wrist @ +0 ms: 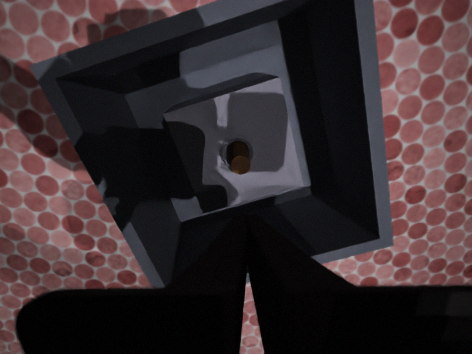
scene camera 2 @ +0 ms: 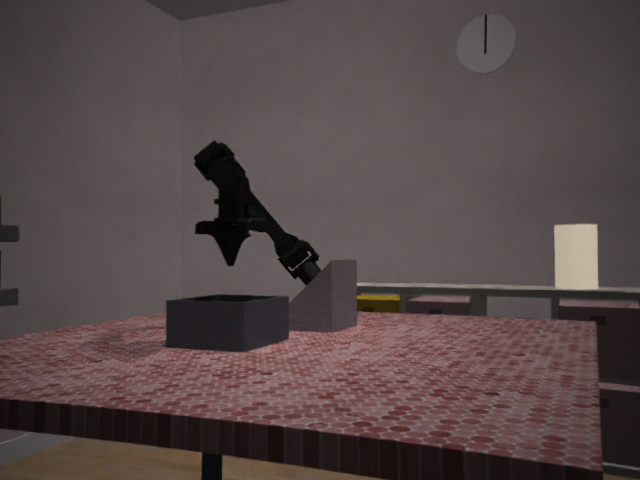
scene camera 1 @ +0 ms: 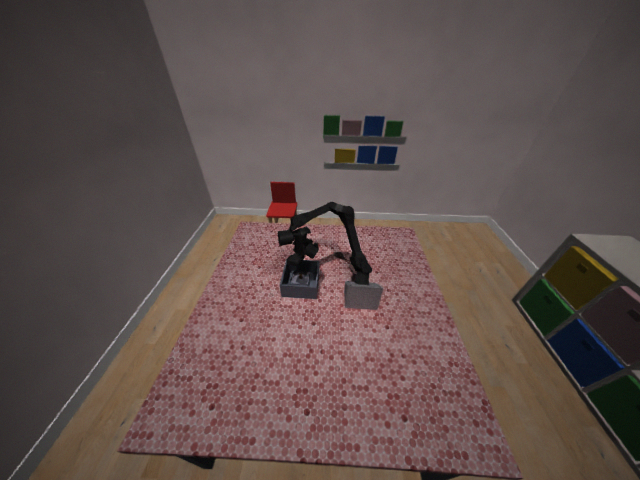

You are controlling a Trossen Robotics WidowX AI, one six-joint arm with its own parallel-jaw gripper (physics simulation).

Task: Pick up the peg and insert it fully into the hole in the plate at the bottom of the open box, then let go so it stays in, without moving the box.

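Places are measured from the arm's base along level axes (x right, y ahead, z up), in metres.
Where they show: gripper, fingertip midpoint: (wrist: 245,224) (scene camera 2: 230,265) (scene camera 1: 300,263); arm's base, link origin: (scene camera 2: 319,284) (scene camera 1: 362,283).
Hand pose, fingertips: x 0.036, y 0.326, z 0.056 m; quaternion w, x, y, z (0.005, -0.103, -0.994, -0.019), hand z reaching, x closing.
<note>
Things, the pixels of their top centre, and the offset from my fingertips. Level surfaces: height alone.
- open dark grey box, top centre: (wrist: 240,169) (scene camera 2: 229,298) (scene camera 1: 300,272) dx -0.001, dy +0.003, dz -0.071 m
- light grey plate, top centre: (wrist: 237,153) (scene camera 1: 300,277) dx -0.001, dy +0.003, dz -0.108 m
- brown peg, top centre: (wrist: 240,165) dx -0.002, dy +0.004, dz -0.081 m
- pink-tiled table, surface height: dz -0.169 m
The open dark grey box (scene camera 1: 299,291) (scene camera 2: 206,324) (wrist: 374,125) stands on the table. In the wrist view, a light grey plate (wrist: 265,186) lies on its floor. The brown peg (wrist: 240,164) stands in the plate's round hole, its round top end sticking out above the plate; how deep it sits is hard to tell. The black gripper (scene camera 2: 231,263) (wrist: 247,220) is shut and empty, its fingertips together. It points down, above the box rim and clear of the peg. The peg does not show in the second scene view, where the box walls hide the inside.
The arm's grey wedge-shaped base (scene camera 1: 362,296) (scene camera 2: 336,299) stands beside the box on the pink-tiled table (scene camera 1: 320,372) (scene camera 2: 413,382). Shadows of the arm fall across the plate and box floor. A red chair (scene camera 1: 282,201) stands beyond the table's far edge.
</note>
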